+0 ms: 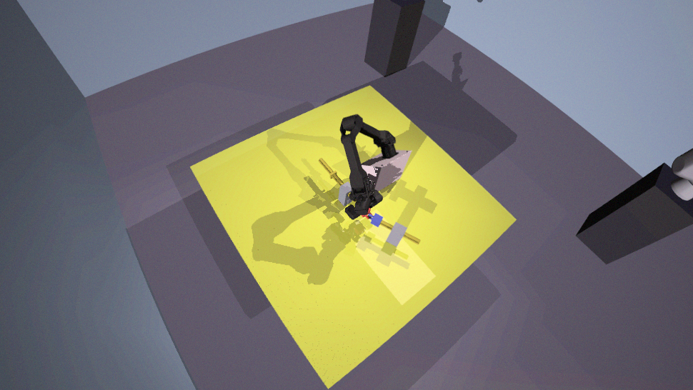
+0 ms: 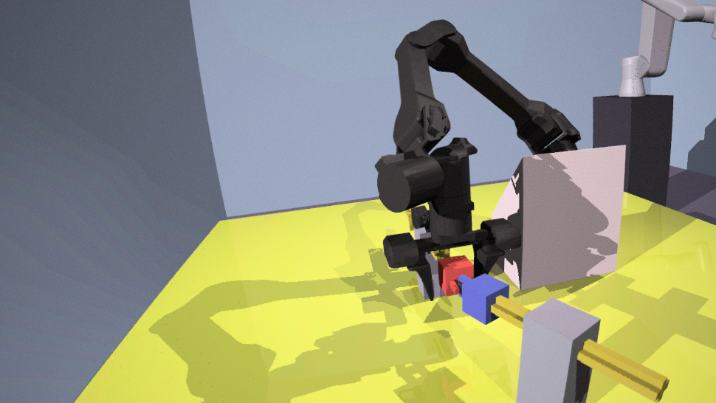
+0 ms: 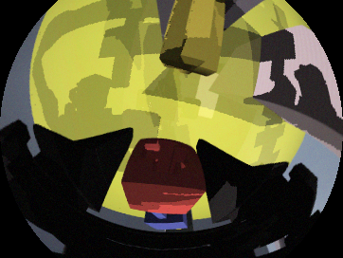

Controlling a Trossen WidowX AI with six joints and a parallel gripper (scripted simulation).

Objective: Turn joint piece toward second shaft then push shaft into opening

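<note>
The red joint piece lies 4 cm above my gripper tip and 2 cm to the left of it.
</note>
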